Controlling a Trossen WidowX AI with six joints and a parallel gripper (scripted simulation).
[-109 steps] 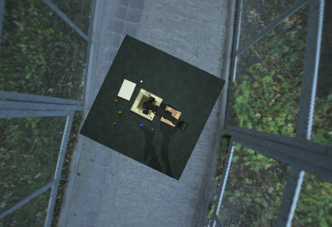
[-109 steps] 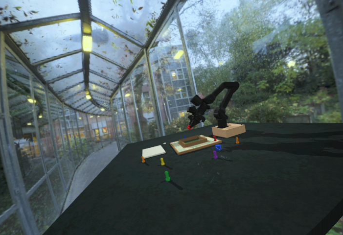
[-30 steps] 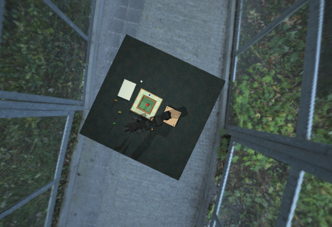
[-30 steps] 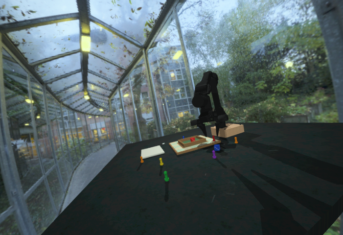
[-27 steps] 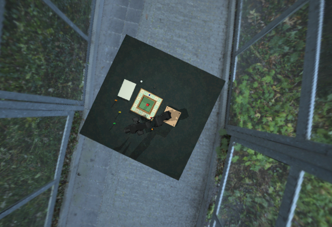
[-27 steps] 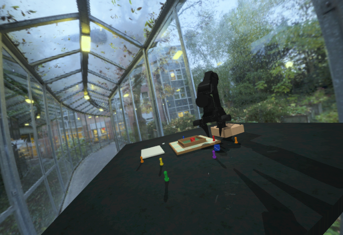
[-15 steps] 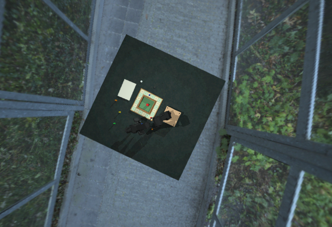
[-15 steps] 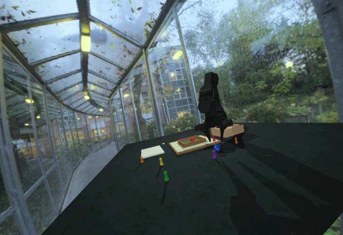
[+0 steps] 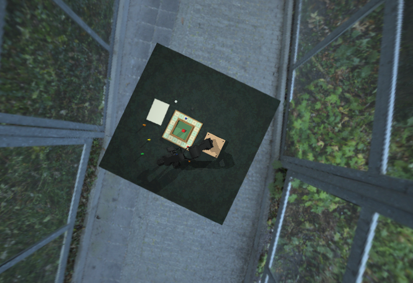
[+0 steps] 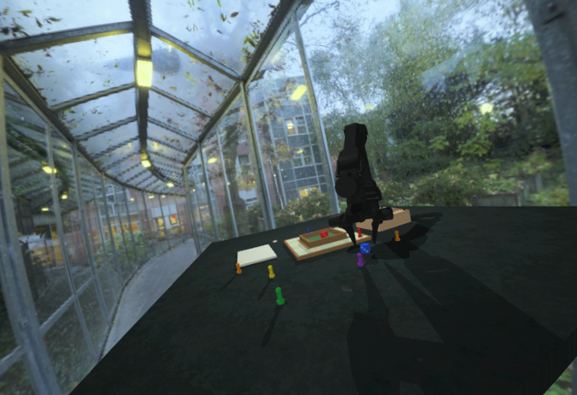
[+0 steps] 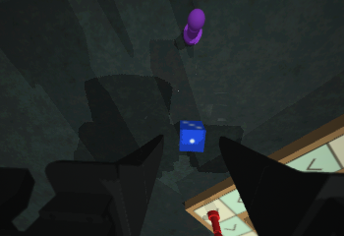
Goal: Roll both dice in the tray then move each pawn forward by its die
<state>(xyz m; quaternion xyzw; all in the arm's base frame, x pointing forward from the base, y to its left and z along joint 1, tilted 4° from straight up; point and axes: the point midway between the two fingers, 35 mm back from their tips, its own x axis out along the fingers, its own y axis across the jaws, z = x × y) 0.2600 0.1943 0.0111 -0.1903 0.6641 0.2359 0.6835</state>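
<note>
Now: the red pawn 110 mm to the right of my gripper tip and 80 mm behind it. The rest, counted from my gripper tip: green tray (240 mm to the right, 20 mm below, 10 mm ahead); purple pawn (80 mm ahead, 60 mm to the left, 10 mm below); yellow pawn (280 mm ahead, 80 mm to the right, 10 mm below).
</note>
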